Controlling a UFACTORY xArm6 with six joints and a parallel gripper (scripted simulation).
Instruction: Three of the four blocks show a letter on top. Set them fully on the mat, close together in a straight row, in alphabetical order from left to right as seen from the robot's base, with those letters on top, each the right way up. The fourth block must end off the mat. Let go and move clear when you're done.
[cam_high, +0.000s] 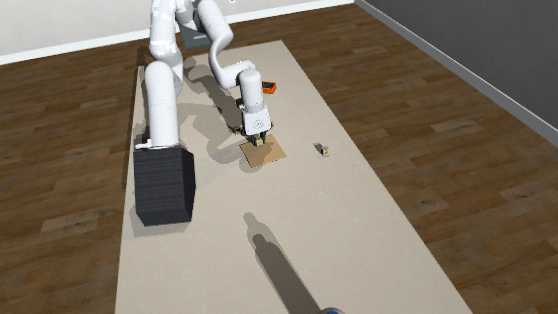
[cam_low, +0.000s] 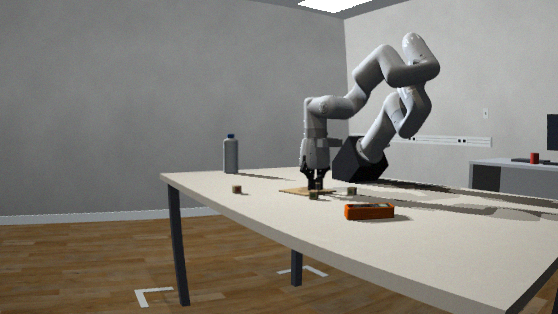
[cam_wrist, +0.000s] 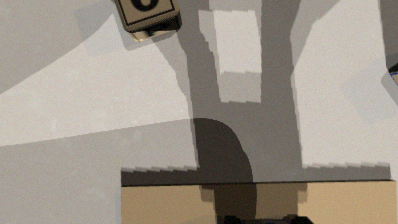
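The thin mat lies 1 cm ahead of my hand, 4 cm to the right of it and 3 cm below it. The rest, counted from my hand: grey bottle: 2 cm ahead, 74 cm to the right, 6 cm above.
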